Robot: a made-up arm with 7 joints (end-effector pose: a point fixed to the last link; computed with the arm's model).
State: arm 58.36 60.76 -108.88 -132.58 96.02 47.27 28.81
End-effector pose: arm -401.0 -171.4 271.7 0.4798 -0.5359 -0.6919 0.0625
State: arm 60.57 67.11 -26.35 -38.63 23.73 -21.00 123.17
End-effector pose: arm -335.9 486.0 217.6 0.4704 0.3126 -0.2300 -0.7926
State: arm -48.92 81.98 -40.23 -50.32 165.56 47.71 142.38
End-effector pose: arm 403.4 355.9 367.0 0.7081 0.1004 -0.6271 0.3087
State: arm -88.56 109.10 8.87 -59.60 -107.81 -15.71 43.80
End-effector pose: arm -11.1 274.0 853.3 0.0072 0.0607 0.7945 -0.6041
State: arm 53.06 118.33 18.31 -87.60 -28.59 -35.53 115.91
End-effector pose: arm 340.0 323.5 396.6 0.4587 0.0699 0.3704 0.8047
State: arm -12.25 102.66 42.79 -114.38 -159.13 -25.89 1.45
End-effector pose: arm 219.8 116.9 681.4 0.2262 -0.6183 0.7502 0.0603
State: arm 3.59 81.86 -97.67 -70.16 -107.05 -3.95 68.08
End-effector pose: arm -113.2 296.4 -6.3 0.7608 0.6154 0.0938 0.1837
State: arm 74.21 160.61 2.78 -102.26 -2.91 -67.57 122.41
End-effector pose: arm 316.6 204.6 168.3 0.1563 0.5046 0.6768 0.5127
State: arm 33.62 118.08 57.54 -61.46 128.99 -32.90 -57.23
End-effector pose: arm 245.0 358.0 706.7 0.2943 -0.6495 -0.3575 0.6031
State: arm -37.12 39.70 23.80 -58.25 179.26 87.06 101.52
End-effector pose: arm 460.8 237.3 306.5 0.1537 -0.3905 -0.8580 0.2961
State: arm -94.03 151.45 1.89 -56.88 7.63 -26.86 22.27
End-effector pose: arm -389.5 209.6 750.0 0.1314 -0.4724 -0.8175 0.3020
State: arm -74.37 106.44 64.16 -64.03 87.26 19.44 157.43
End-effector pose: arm -153.6 401.6 759.1 0.3573 -0.0706 0.7564 -0.5434
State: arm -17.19 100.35 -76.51 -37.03 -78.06 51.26 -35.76
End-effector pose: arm 129.3 565.0 288.7 0.0495 0.8300 -0.5152 -0.2080
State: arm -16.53 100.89 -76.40 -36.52 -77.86 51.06 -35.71
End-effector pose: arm 123.5 568.0 295.1 0.0469 0.8333 -0.5079 -0.2130
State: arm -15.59 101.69 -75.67 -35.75 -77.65 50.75 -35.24
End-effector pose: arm 117.3 571.9 305.9 0.0415 0.8382 -0.5000 -0.2139
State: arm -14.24 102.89 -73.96 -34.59 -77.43 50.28 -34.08
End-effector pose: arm 110.7 576.5 323.5 0.0315 0.8450 -0.4916 -0.2079
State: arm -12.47 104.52 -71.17 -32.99 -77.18 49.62 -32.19
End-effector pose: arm 104.1 581.4 348.9 0.0158 0.8536 -0.4832 -0.1941
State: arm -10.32 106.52 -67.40 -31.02 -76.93 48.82 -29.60
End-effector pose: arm 97.8 585.2 381.1 0.0054 -0.8621 0.4763 0.1729
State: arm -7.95 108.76 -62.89 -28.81 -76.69 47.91 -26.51
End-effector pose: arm 92.5 586.7 418.2 0.0313 -0.8688 0.4721 0.1457
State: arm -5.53 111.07 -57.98 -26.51 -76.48 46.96 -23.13
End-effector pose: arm 88.7 585.2 457.0 0.0597 -0.8722 0.4718 0.1146
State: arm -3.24 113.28 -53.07 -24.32 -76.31 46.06 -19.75
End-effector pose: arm 86.5 580.8 494.1 0.0882 -0.8715 0.4753 0.0825
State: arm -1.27 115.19 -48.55 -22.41 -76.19 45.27 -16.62
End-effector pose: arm 85.9 574.6 526.3 0.1137 -0.8673 0.4819 0.0515
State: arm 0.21 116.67 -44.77 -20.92 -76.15 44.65 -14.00
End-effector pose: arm 86.3 568.2 551.3 0.1340 -0.8611 0.4899 0.0245
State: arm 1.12 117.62 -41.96 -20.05 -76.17 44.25 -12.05
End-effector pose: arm 87.8 563.1 567.3 0.1474 -0.8544 0.4983 0.0027
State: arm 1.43 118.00 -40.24 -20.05 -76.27 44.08 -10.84
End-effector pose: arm 91.1 560.3 573.3 0.1518 -0.8483 0.5070 -0.0132
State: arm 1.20 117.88 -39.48 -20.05 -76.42 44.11 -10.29
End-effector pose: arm 92.7 559.7 573.8 0.1535 -0.8450 0.5117 -0.0231
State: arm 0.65 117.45 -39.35 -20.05 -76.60 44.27 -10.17
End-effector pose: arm 93.3 560.6 570.7 0.1536 -0.8436 0.5137 -0.0289
